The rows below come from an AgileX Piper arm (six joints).
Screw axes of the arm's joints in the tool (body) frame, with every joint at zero. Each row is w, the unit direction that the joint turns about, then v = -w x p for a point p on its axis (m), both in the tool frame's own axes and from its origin. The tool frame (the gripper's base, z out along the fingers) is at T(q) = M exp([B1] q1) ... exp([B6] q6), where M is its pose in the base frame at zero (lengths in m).
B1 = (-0.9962, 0, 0.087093, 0, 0.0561, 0)
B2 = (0, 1, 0, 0.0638, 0, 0.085)
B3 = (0, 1, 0, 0.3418, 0, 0.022)
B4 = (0, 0, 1, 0, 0, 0)
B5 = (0, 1, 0, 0.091, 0, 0)
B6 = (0, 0, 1, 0, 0, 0)
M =
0.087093 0 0.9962 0.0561
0 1 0 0
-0.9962 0 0.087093 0.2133
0 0 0 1
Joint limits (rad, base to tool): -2.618..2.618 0..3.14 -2.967..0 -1.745..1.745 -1.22..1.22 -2.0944..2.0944
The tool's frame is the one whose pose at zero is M.
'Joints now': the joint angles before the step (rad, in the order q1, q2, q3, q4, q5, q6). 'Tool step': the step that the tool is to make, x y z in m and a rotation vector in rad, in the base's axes. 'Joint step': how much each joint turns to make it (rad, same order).
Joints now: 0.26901 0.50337 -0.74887 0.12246 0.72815 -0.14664
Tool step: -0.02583 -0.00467 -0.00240 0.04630 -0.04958 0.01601
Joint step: -0.00003 -0.11543 0.02782 0.03459 0.02770 0.00076
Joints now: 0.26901 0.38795 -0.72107 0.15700 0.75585 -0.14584
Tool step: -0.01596 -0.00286 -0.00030 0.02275 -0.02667 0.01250
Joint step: 0.00008 -0.06608 0.00394 0.01838 0.03073 0.00055
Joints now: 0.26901 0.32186 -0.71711 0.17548 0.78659 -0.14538
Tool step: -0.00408 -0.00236 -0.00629 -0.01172 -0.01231 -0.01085
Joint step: -0.00263 -0.03246 0.02550 -0.01688 -0.00186 0.00023
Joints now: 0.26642 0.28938 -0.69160 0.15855 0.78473 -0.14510
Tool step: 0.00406 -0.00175 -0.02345 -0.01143 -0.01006 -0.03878
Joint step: -0.02105 -0.04278 0.10189 -0.02005 -0.06667 -0.00003
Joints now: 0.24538 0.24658 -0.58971 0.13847 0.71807 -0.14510
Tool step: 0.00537 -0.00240 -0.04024 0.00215 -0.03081 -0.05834
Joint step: -0.03804 -0.07848 0.17565 -0.01213 -0.12880 0.00009
